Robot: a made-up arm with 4 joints. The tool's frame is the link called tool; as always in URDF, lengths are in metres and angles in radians. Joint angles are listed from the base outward.
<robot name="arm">
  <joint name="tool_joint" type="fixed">
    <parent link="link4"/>
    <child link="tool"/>
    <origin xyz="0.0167 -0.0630 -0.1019" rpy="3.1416 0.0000 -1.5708"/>
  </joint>
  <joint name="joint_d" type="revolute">
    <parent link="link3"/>
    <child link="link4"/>
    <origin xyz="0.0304 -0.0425 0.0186" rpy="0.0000 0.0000 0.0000"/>
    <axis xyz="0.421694 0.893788 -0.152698"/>
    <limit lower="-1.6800" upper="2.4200"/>
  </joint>
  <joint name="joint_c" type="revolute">
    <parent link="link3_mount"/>
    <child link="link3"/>
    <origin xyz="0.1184 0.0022 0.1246" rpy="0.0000 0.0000 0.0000"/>
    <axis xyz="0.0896 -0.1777 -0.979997"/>
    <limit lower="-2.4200" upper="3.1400"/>
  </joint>
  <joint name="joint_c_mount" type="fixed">
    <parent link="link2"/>
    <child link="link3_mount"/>
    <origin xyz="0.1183 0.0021 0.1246" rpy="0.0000 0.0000 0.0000"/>
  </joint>
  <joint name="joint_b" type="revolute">
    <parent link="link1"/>
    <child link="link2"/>
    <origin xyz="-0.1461 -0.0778 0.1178" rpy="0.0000 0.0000 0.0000"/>
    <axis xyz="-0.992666 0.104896 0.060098"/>
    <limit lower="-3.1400" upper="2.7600"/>
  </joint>
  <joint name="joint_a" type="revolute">
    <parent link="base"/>
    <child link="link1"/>
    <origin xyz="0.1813 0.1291 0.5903" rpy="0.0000 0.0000 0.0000"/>
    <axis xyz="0 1 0"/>
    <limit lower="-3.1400" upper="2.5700"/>
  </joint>
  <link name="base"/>
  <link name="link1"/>
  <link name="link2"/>
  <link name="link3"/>
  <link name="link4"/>
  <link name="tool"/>
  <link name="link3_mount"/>
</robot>
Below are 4 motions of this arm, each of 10 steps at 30 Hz.
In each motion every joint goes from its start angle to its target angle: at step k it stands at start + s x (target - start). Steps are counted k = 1, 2, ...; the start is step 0. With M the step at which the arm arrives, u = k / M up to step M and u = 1 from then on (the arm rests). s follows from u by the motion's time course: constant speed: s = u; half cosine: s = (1 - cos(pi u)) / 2; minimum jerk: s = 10 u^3 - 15 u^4 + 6 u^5.
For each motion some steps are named. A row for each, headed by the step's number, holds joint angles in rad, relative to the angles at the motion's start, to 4 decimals.
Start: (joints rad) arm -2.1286 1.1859 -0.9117 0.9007
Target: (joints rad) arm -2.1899 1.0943 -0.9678 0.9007
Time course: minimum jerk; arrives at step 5
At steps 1, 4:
1: -0.0036 -0.0053 -0.0032 0.0000
4: -0.0577 -0.0863 -0.0529 0.0000

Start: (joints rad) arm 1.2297 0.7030 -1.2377 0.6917
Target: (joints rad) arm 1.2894 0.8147 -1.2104 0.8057
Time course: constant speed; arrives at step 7
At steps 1, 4, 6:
1: 0.0085 0.0160 0.0039 0.0163
4: 0.0341 0.0638 0.0156 0.0651
6: 0.0512 0.0957 0.0234 0.0977

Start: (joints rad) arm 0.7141 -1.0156 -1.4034 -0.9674
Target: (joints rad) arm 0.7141 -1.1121 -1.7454 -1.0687
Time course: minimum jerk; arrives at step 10
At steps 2, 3, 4, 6, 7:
2: 0.0000 -0.0056 -0.0198 -0.0059
3: 0.0000 -0.0157 -0.0558 -0.0165
4: 0.0000 -0.0306 -0.1086 -0.0322
6: 0.0000 -0.0659 -0.2334 -0.0691
7: 0.0000 -0.0808 -0.2862 -0.0848

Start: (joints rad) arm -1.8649 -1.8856 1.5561 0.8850
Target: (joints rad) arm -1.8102 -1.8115 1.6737 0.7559
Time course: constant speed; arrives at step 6
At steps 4, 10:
4: 0.0365 0.0494 0.0784 -0.0861
10: 0.0547 0.0741 0.1176 -0.1291

